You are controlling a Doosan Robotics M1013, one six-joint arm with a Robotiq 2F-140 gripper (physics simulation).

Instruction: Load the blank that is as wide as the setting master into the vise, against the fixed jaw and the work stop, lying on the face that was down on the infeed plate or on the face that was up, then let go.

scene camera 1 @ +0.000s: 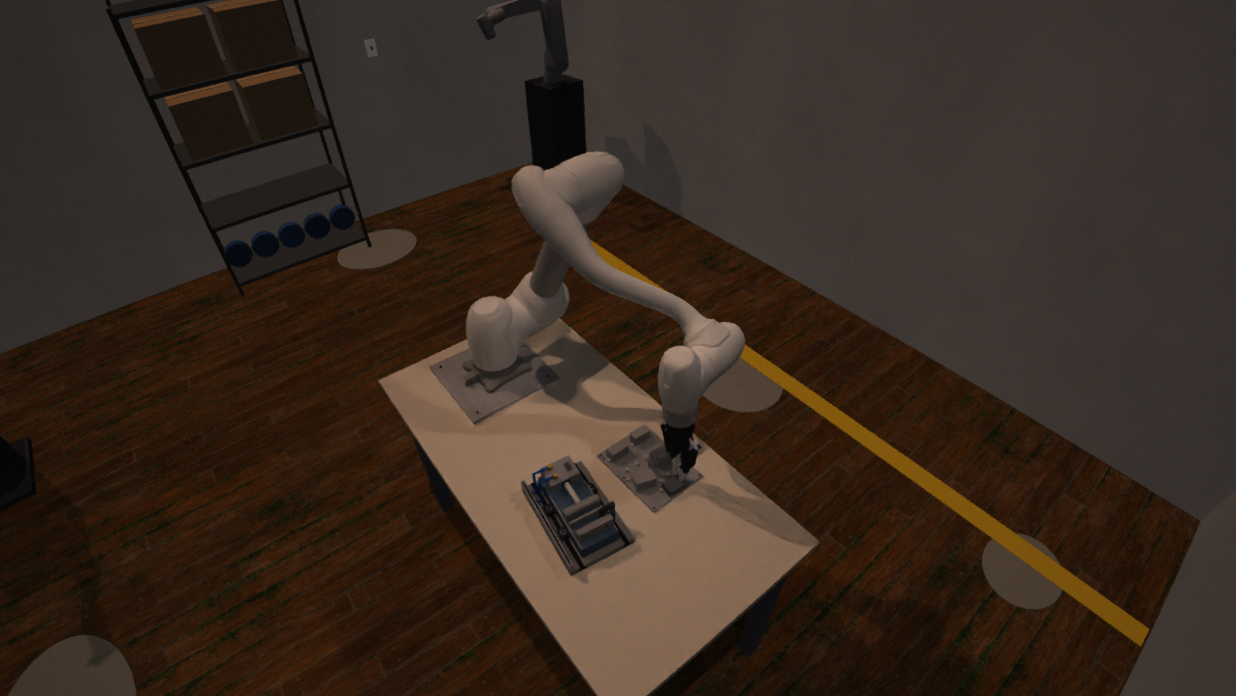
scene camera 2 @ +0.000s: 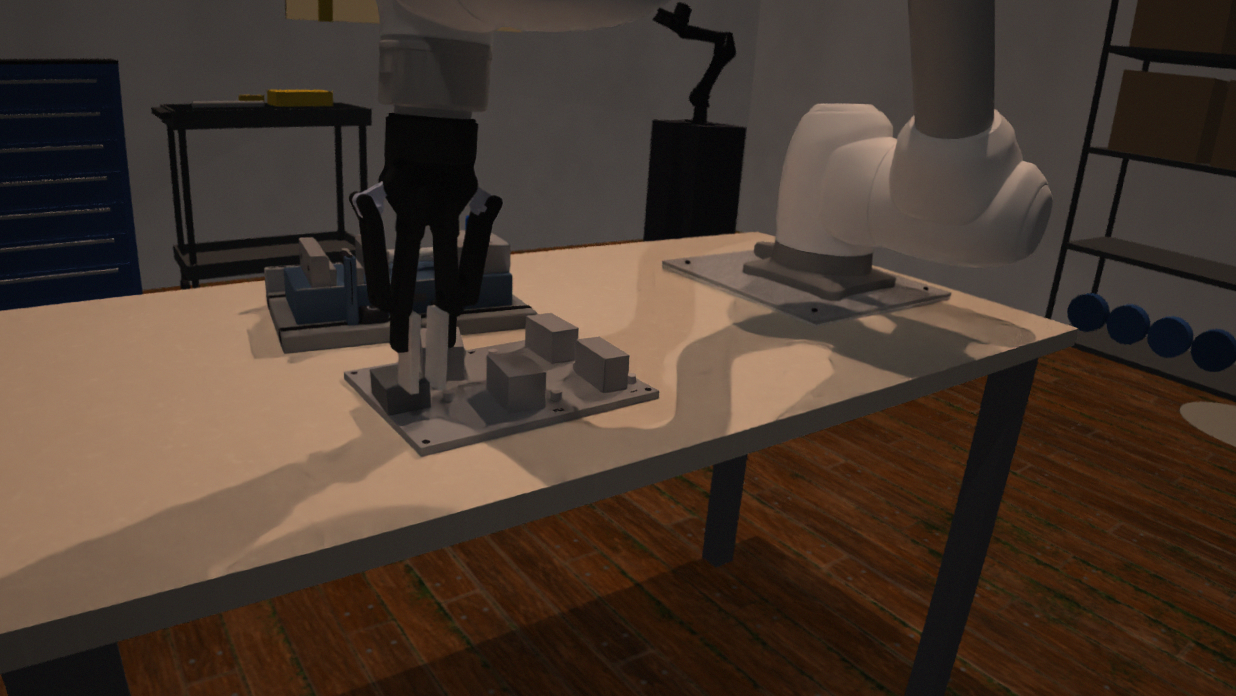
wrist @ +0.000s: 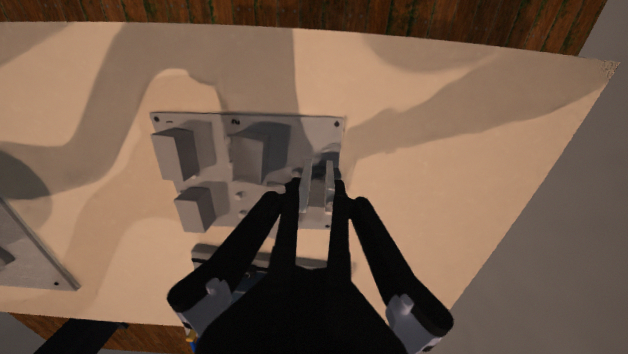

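Pixels of known places: gripper, fingertip midpoint: (scene camera 1: 680, 475) (scene camera 2: 421, 386) (wrist: 318, 170); arm's base, origin of the base link: (scene camera 1: 497, 368) (scene camera 2: 818, 278).
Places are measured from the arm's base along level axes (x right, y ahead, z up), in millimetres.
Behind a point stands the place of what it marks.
Note:
My gripper (scene camera 1: 685, 472) {x -115, y 751, z 21 mm} (scene camera 2: 424, 350) (wrist: 318, 170) {x -115, y 751, z 21 mm} points down at the infeed plate (scene camera 1: 653, 502) {x -8, y 751, z -4 mm} (scene camera 2: 449, 427) {x -156, y 746, z -4 mm} (wrist: 320, 130) {x -163, y 755, z -4 mm}. It is shut on the dark grey block (scene camera 2: 387, 391) {x -107, y 781, z 20 mm} (wrist: 318, 172) {x -112, y 751, z 20 mm}, apparently the setting master, at the plate's end away from the arm base. Lighter grey blanks stand on the plate: one (scene camera 2: 601, 363) {x -161, y 581, z 25 mm} (wrist: 167, 157) {x -143, y 564, z 32 mm} by mark 1, one (scene camera 2: 516, 384) {x -161, y 680, z 24 mm} (wrist: 245, 157) {x -140, y 662, z 32 mm} by mark 2, one (scene camera 2: 550, 337) {x -74, y 579, z 24 mm} (wrist: 192, 212) {x -59, y 568, z 32 mm} on the vise side. Another blank (scene camera 1: 641, 478) {x -22, y 689, z 32 mm} is partly behind the fingers in scene camera 2. The vise (scene camera 1: 595, 542) {x 209, y 759, z 48 mm} (scene camera 2: 315, 298) {x 138, y 753, z 37 mm} has grey jaws on a blue body; no blank shows between them.
Small pegs stand on the plate beside the blanks. The vise lies across from the plate, partly behind the gripper in scene camera 2 and the wrist view. The arm's base plate (scene camera 1: 475, 410) {x 166, y 119, z 1 mm} (scene camera 2: 735, 289) {x 25, y 172, z -2 mm} is bolted at the other end of the table (scene camera 1: 518, 553) {x 357, y 619, z -13 mm} (scene camera 2: 172, 415) {x 10, y 940, z -12 mm}.

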